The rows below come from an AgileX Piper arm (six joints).
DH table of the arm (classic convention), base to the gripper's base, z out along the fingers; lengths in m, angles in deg. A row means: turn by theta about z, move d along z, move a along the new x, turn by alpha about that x. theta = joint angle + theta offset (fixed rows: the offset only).
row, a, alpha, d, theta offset
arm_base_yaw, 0, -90, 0.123, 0
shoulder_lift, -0.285, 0, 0, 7.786
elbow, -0.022, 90, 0, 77.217
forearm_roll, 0, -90, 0.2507, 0
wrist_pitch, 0, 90, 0, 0
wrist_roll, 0, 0, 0.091, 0
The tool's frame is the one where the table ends.
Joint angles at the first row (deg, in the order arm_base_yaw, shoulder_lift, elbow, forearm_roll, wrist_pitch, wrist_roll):
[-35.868, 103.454, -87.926, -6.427, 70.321, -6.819]
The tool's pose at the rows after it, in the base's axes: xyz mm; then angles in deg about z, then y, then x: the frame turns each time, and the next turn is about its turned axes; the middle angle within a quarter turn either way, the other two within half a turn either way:
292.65 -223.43 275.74 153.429 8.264 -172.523
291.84 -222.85 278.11 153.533 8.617 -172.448
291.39 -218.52 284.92 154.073 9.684 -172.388
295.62 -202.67 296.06 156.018 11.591 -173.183
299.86 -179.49 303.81 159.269 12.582 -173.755
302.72 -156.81 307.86 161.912 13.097 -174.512
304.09 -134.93 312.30 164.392 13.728 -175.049
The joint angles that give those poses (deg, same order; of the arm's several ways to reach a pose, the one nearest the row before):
[-35.868, 103.361, -87.927, -6.427, 70.322, -7.079]
[-35.869, 102.991, -87.926, -6.427, 70.321, -7.175]
[-35.389, 101.920, -87.926, -6.296, 70.321, -7.249]
[-33.194, 100.033, -87.800, -5.193, 70.322, -7.302]
[-29.811, 97.844, -86.610, -4.458, 70.426, -7.388]
[-26.438, 95.949, -85.080, -3.765, 70.427, -6.884]
[-23.068, 94.086, -83.725, -3.339, 70.426, -6.136]

